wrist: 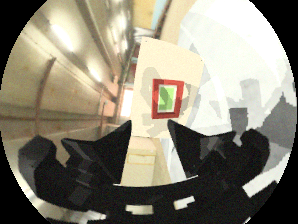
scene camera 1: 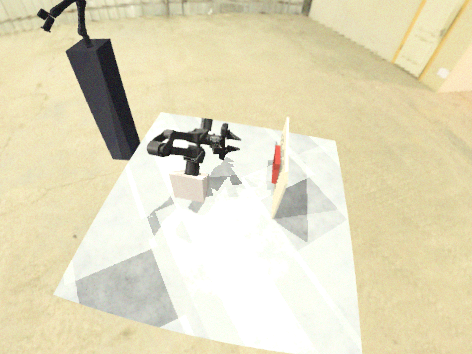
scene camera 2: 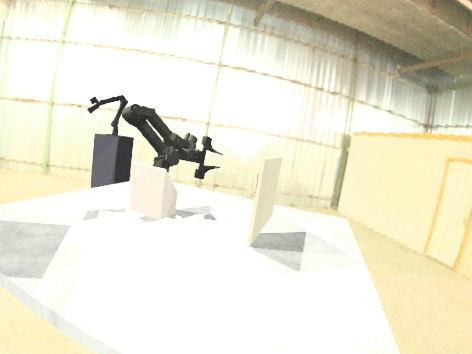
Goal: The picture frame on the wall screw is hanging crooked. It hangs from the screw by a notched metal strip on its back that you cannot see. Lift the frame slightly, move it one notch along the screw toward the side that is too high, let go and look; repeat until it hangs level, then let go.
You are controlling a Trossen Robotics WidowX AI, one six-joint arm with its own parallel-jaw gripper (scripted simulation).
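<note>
The gripper is visible in the pictures; a cream wall panel is visible there as well.
</note>
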